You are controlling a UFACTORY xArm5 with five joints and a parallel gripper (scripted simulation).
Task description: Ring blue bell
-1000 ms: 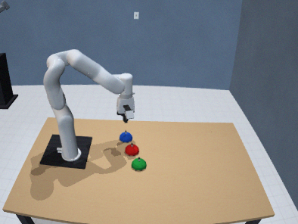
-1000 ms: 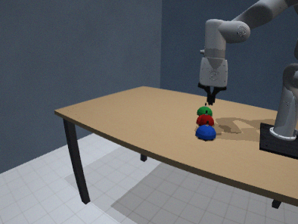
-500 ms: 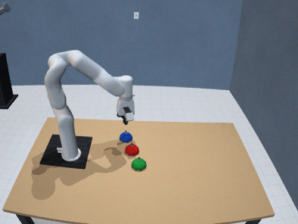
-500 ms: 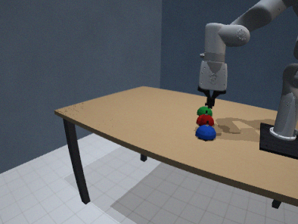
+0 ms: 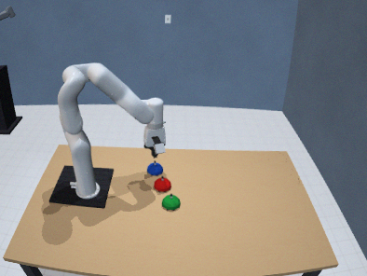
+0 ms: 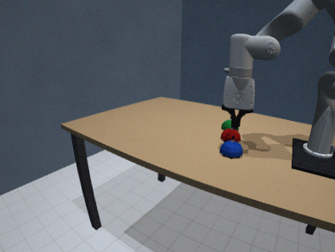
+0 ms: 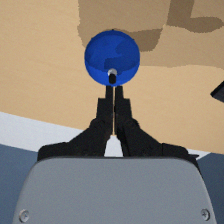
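My gripper is now 70 mm above the blue bell. Round my hand: red bell 40 mm ahead, 120 mm to the right, 70 mm below; then green bell 80 mm ahead, 250 mm to the right, 70 mm below.
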